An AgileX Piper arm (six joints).
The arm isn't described. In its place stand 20 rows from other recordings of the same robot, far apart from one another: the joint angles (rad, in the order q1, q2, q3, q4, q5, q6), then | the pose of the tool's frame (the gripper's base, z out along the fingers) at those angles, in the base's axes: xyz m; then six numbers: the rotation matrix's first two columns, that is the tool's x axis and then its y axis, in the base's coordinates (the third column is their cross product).
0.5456, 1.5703, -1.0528, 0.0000, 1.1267, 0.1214 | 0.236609 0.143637 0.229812 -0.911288 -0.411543 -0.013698 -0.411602 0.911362 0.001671
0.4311, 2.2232, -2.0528, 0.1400, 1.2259, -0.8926 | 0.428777 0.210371 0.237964 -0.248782 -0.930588 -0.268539 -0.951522 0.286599 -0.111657
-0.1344, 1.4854, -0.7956, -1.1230, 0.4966, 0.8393 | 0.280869 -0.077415 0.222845 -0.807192 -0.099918 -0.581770 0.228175 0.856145 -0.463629
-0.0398, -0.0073, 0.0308, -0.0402, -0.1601, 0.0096 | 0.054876 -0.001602 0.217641 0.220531 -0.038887 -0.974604 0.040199 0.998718 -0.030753
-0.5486, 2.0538, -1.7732, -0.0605, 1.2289, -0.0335 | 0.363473 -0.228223 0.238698 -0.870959 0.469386 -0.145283 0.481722 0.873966 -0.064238
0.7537, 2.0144, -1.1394, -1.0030, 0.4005, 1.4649 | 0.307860 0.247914 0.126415 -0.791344 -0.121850 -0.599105 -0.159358 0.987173 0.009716
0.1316, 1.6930, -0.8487, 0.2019, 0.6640, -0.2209 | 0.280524 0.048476 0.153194 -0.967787 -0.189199 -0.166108 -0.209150 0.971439 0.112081
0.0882, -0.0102, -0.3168, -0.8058, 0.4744, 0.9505 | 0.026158 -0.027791 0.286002 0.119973 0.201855 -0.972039 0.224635 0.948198 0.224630
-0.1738, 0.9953, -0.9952, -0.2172, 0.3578, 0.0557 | 0.209792 -0.043806 0.401057 -0.289270 -0.098636 -0.952152 0.203748 0.965540 -0.161923
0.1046, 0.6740, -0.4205, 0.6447, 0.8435, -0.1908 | 0.100216 0.051595 0.246002 -0.849139 0.152897 -0.505555 -0.148243 0.849714 0.505975
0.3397, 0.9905, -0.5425, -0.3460, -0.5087, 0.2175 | 0.191961 0.083781 0.323347 0.156861 -0.036007 -0.986964 -0.471291 0.875482 -0.106844
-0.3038, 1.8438, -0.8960, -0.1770, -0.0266, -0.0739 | 0.338489 -0.105671 0.141317 -0.758356 -0.022378 -0.651456 0.111394 0.980260 -0.163344
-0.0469, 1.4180, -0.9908, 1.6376, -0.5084, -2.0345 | 0.310450 -0.058818 0.315797 -0.526471 -0.305773 -0.793304 0.316664 0.795425 -0.516743
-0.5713, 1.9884, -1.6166, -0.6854, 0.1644, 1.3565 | 0.398335 -0.267258 0.279897 0.124691 0.661246 -0.739734 0.692526 0.475906 0.542145
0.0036, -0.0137, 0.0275, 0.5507, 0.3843, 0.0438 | 0.051761 0.018039 0.175251 -0.319218 0.520818 -0.791738 -0.027493 0.830006 0.557076
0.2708, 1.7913, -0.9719, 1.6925, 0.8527, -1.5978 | 0.319743 0.159361 0.205002 -0.653710 -0.073834 -0.753134 -0.680794 0.491939 0.542692
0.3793, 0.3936, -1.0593, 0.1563, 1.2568, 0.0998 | -0.004141 0.012853 0.411295 -0.512677 -0.046903 -0.857299 -0.415617 0.887278 0.200001
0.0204, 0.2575, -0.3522, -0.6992, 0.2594, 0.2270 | 0.069407 -0.013610 0.297585 -0.080335 -0.435596 -0.896550 0.122003 0.888397 -0.442567
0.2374, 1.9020, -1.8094, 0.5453, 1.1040, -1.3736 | 0.398105 0.139693 0.328428 0.013304 -0.812325 -0.583053 -0.945804 0.178990 -0.270955
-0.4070, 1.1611, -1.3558, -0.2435, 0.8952, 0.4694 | 0.205813 -0.107363 0.437920 -0.327170 0.472662 -0.818261 0.665776 0.729798 0.155361
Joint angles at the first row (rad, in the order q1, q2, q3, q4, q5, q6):
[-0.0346, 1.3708, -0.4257, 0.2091, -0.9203, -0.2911]
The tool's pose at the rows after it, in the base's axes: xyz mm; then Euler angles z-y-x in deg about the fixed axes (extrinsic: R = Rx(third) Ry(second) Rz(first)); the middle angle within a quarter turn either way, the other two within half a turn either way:
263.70, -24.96, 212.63, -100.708, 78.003, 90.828
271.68, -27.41, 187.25, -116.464, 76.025, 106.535
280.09, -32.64, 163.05, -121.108, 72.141, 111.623
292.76, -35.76, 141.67, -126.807, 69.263, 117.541
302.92, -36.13, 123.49, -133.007, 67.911, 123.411
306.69, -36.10, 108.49, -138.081, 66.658, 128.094
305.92, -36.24, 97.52, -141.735, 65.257, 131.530
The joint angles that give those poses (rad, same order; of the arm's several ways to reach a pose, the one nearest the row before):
[-0.0346, 1.4885, -0.4294, 0.2110, -0.9793, -0.2911]
[-0.0346, 1.5967, -0.4294, 0.2340, -1.0223, -0.2911]
[-0.0346, 1.7131, -0.4435, 0.2893, -1.0831, -0.2911]
[-0.0346, 1.8195, -0.4862, 0.3219, -1.0964, -0.2911]
[-0.0346, 1.9030, -0.5237, 0.3222, -1.0964, -0.2911]
[-0.0346, 1.9616, -0.5395, 0.3197, -1.0988, -0.2911]
[-0.0346, 1.9973, -0.5396, 0.3218, -1.0988, -0.2911]

